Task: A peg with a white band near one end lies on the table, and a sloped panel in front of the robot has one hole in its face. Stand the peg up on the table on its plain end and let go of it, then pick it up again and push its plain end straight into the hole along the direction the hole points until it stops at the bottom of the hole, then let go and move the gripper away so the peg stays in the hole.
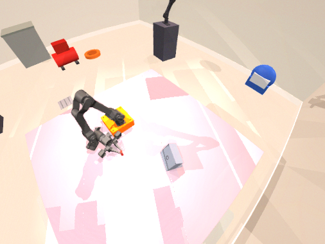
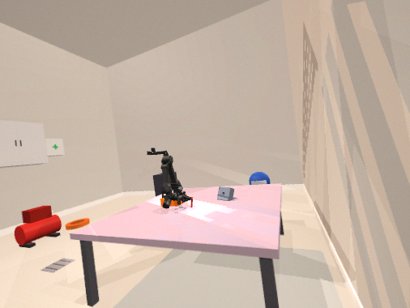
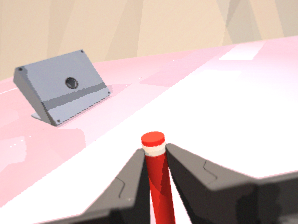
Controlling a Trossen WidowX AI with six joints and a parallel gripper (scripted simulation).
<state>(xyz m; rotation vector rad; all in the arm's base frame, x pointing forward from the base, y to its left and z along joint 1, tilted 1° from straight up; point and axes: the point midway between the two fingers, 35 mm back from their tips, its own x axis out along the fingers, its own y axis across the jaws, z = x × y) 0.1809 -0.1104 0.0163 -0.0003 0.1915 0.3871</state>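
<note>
The peg is 1 cm below my gripper tip. Also, from my gripper tip: sloped panel: 19 cm ahead, 23 cm to the left, 2 cm below.
</note>
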